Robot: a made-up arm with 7 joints.
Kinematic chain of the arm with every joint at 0, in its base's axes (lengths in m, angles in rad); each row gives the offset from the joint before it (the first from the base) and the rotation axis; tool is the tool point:
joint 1: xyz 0 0 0.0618 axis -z
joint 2: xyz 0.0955 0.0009 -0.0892 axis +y
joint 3: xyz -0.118 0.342 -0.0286 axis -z
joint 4: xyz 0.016 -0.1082 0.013 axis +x
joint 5: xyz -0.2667 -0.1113 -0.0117 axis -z
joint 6: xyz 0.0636 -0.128 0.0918 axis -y
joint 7: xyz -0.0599 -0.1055 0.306 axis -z
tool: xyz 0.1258 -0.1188 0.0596
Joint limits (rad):
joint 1: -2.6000..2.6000
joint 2: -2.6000..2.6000
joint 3: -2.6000..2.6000
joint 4: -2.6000..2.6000
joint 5: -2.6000..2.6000
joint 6: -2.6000..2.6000
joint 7: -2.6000..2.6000
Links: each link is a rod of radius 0.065 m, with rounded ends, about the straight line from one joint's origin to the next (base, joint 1, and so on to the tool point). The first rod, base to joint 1, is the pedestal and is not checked.
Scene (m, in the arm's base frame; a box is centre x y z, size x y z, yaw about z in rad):
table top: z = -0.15
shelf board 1: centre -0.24 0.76 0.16 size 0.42 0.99 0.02 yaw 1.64
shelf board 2: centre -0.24 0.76 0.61 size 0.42 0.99 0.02 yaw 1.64
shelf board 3: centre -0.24 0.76 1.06 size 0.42 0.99 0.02 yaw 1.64
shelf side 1: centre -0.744 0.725 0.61 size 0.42 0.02 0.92 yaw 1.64
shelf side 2: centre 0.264 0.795 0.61 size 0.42 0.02 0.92 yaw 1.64
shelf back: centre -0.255 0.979 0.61 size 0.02 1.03 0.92 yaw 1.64
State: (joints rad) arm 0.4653 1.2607 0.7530 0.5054 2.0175 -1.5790 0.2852
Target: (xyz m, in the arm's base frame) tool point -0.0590 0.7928 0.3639
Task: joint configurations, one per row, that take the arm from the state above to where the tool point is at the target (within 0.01 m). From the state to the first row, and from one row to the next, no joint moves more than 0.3 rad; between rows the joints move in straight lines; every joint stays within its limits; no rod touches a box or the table.
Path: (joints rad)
1: 0.6266 1.3394 0.5615 0.4871 1.9955 -1.6959 0.1342
2: 0.7880 1.4181 0.3699 0.4688 1.9736 -1.8128 -0.0167
3: 1.0042 1.4257 0.3470 0.4829 1.6984 -1.8579 -0.2000
4: 1.2204 1.4333 0.3240 0.4971 1.4233 -1.9029 -0.3834
5: 1.4366 1.4409 0.3011 0.5112 1.1481 -1.9480 -0.5667
6: 1.6527 1.4485 0.2781 0.5253 0.8730 -1.9930 -0.7500
7: 1.4780 1.2679 0.3419 0.5868 1.1262 -1.9811 -0.5526
8: 1.3033 1.0873 0.4057 0.6482 1.3795 -1.9691 -0.3553
9: 1.1286 0.9066 0.4694 0.7097 1.6327 -1.9571 -0.1579

